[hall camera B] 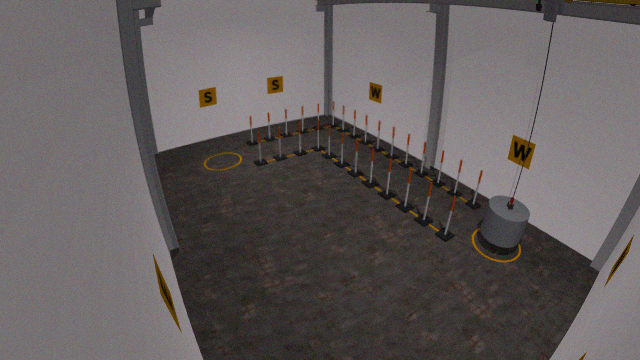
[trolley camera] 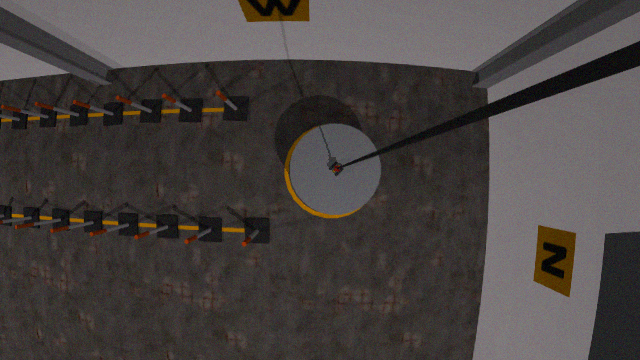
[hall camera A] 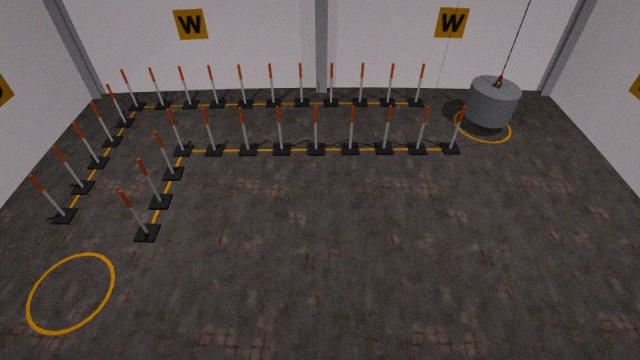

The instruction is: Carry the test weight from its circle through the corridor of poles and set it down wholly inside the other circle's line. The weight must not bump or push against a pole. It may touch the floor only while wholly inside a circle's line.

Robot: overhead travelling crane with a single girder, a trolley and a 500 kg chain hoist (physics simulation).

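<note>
The test weight (hall camera A: 492, 107) (hall camera B: 504, 227) (trolley camera: 345, 200), a grey cylinder, hangs upright a little above the floor from my hook (hall camera A: 499, 82) (hall camera B: 510, 203) (trolley camera: 336, 169), which is shut on it. It is over its start circle (hall camera A: 487, 142) (hall camera B: 472, 241) (trolley camera: 287, 174), whose yellow line shows partly around it. In the trolley view the weight is apart from the nearest inner-row pole (hall camera A: 455, 132) (hall camera B: 449, 220) (trolley camera: 257, 231) and the nearest wall-side pole (hall camera A: 419, 90) (hall camera B: 477, 189) (trolley camera: 230, 102). The other circle (hall camera A: 114, 275) (hall camera B: 223, 170) lies beyond the corridor's far end.
Two rows of orange-and-white poles on black bases, joined by yellow lines, form the corridor. It runs along the W wall, then bends at a corner pole (hall camera A: 176, 132) toward the other circle. A wall column (hall camera A: 321, 45) (hall camera B: 437, 85) stands behind the wall-side row.
</note>
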